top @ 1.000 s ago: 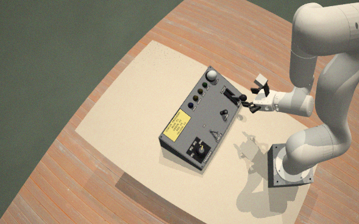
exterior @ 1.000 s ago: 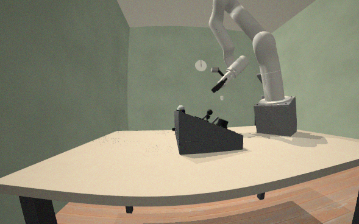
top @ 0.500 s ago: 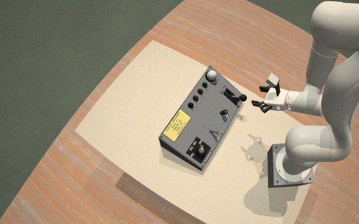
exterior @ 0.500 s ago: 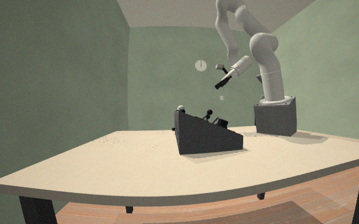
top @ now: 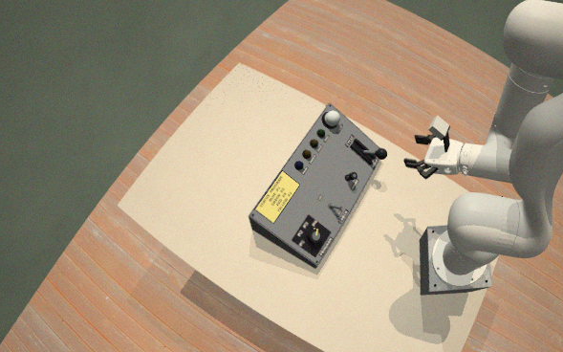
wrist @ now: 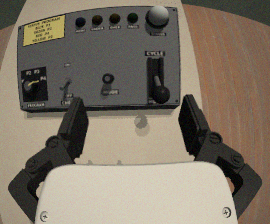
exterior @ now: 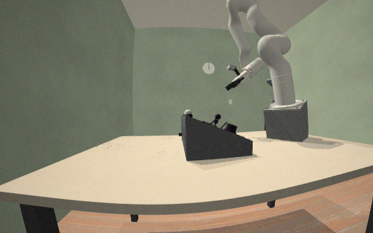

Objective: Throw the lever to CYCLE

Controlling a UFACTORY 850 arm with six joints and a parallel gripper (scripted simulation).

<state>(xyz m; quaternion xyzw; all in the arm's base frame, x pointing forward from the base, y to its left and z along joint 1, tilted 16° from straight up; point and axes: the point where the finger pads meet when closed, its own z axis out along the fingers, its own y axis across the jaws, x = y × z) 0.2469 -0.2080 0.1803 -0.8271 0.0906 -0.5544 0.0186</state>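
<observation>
My gripper is now 220 mm above the lever, 90 mm short of it and 70 mm to the left of it. Also, from my hand: grey sloped console 260 mm below, 170 mm ahead, 90 mm to the left; rotary selector 270 mm to the left, 240 mm below, 170 mm ahead; toggle 230 mm below, 130 mm ahead, 40 mm to the left.
</observation>
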